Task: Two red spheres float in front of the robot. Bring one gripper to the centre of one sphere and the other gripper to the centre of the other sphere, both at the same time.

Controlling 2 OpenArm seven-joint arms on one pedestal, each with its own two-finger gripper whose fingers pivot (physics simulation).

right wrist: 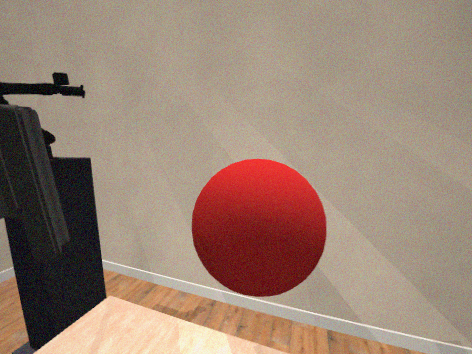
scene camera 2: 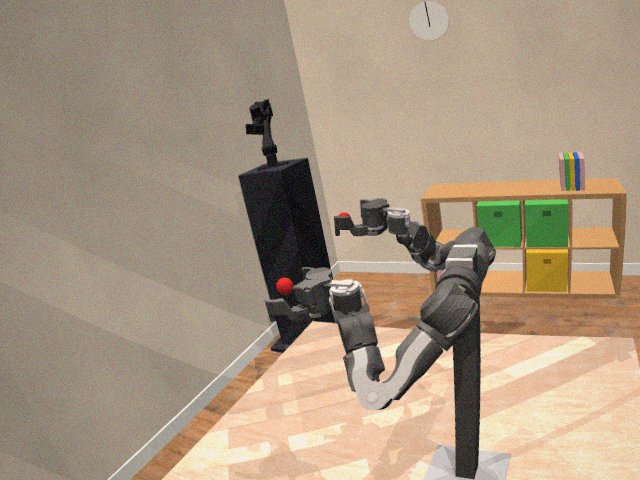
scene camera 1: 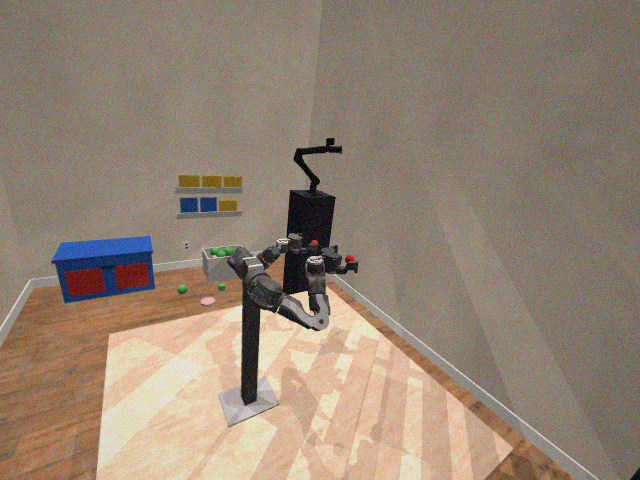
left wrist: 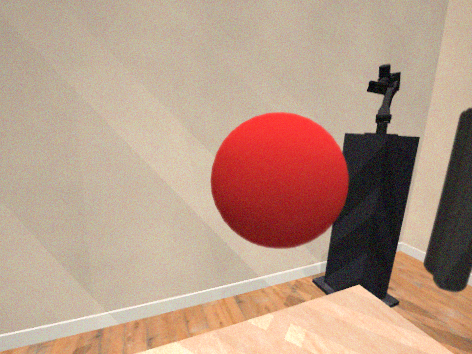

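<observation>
One red sphere floats at my left gripper. In scene camera 2 it shows just above the near finger, in front of the palm; in the left wrist view it is large, slightly right of centre. The other red sphere floats at my right gripper. The near fingertip partly covers it in scene camera 2; in the right wrist view it is large, below and right of centre. Both grippers are open and hold nothing. The left fingers are hard to make out in scene camera 1.
A tall black pedestal with a small black arm stands beyond the grippers. A dark part of the other gripper shows at the right edge of the left wrist view and the left edge of the right wrist view.
</observation>
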